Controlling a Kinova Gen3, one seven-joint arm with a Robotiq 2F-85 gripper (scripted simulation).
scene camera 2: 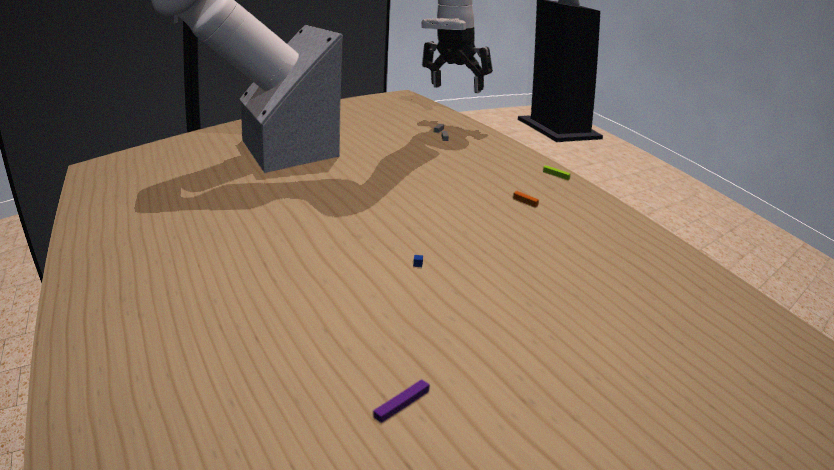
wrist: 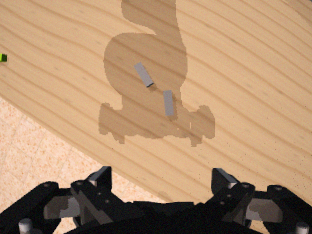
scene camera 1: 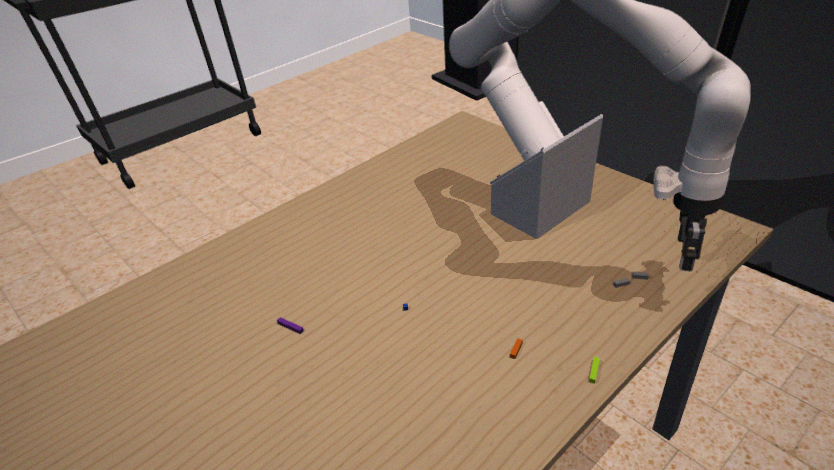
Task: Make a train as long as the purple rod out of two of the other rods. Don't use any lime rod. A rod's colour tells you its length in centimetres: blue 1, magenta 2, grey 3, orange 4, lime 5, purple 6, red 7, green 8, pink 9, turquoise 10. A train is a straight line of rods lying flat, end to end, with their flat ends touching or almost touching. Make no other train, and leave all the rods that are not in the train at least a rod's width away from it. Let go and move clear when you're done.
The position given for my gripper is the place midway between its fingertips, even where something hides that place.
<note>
I see my gripper (scene camera 2: 457, 89) and a purple rod (scene camera 2: 393, 406).
My gripper also shows in the wrist view (wrist: 161, 178) and in scene camera 1 (scene camera 1: 684, 255). The wrist view does not show the purple rod: it is out of frame.
</note>
